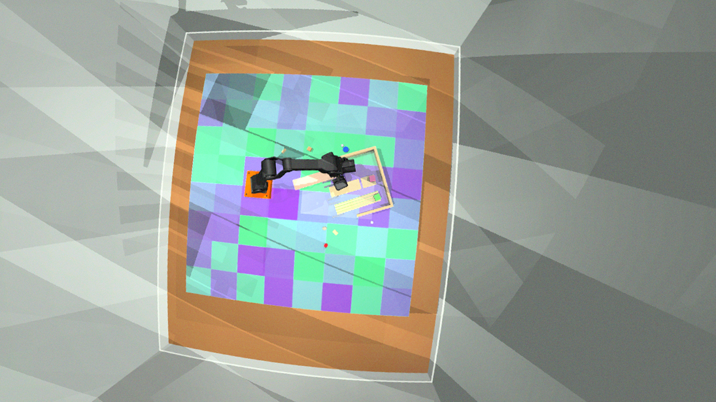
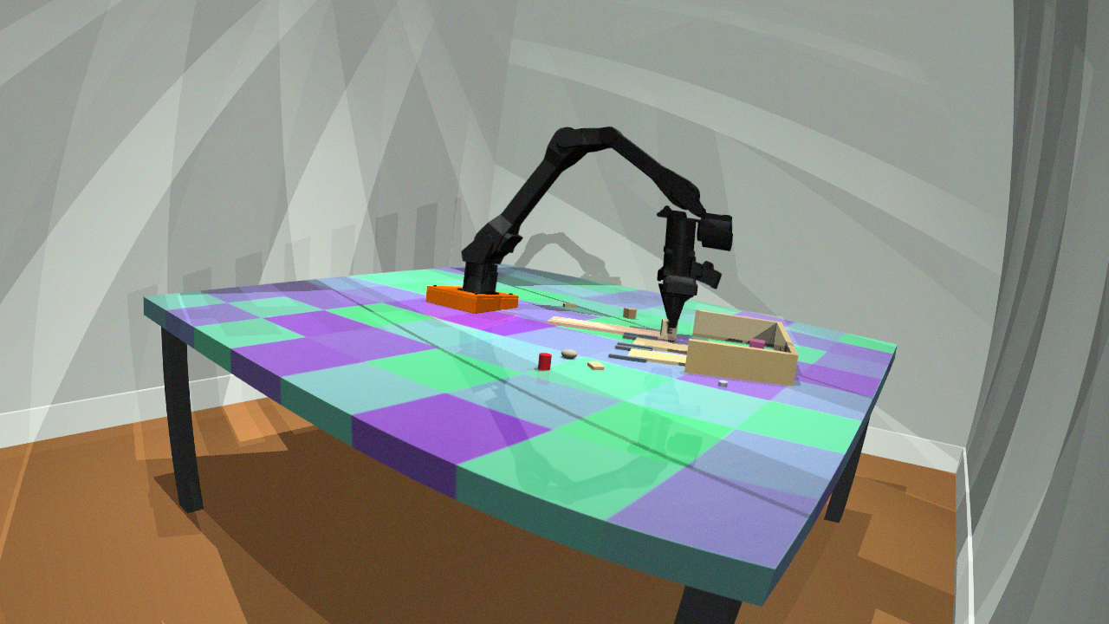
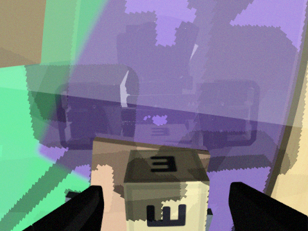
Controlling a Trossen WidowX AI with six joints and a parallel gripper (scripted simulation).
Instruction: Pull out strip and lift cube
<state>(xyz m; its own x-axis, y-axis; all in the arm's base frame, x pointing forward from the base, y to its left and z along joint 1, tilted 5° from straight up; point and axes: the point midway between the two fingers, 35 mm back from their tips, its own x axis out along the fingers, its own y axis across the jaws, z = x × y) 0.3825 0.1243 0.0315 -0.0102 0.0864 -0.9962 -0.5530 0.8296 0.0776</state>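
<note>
Now: gripper tip 10 mm above the labelled cube. From my gripper tip the other things lie so: red cylinder (380 mm to the right, 20 mm below); tan strip (100 mm behind, 40 mm to the right, 20 mm below); grey pebble (300 mm to the right, 20 mm below, 20 mm behind).
</note>
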